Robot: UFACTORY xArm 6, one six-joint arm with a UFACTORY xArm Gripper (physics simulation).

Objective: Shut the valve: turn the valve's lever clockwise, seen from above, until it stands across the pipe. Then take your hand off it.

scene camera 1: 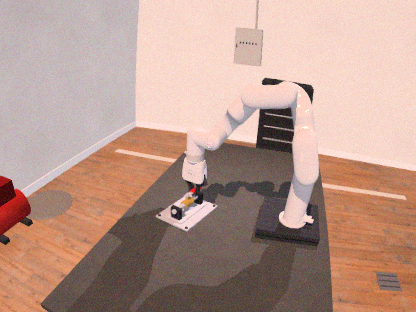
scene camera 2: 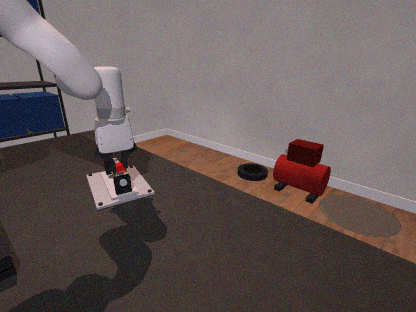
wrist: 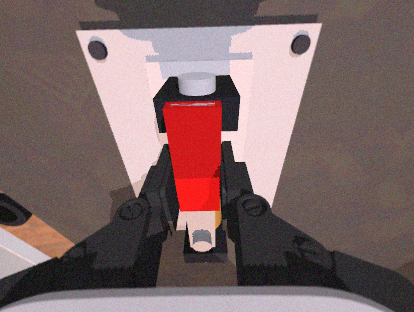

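The red lever (scene camera 1: 193, 191) (scene camera 2: 119, 167) (wrist: 194, 145) lies along the pipe, its far end over a black end block (wrist: 230, 110) in the wrist view. The white base plate (scene camera 1: 192, 221) (scene camera 2: 102, 197) (wrist: 275, 75) lies flat on the table. My gripper (scene camera 1: 195, 187) (scene camera 2: 116, 163) (wrist: 199, 162) points down and is shut on the lever, one black finger against each long side. The yellow valve body (scene camera 1: 188, 201) (wrist: 218, 218) is mostly hidden below the lever and fingers in the wrist view.
The arm's dark base block (scene camera 1: 267, 232) stands on the table (scene camera 1: 210, 265) to the right in the first scene view. Off the table, a red compressor (scene camera 2: 301, 175) and a black tyre (scene camera 2: 252, 171) stand on the floor. Blue bins (scene camera 2: 37, 112) sit on a shelf.
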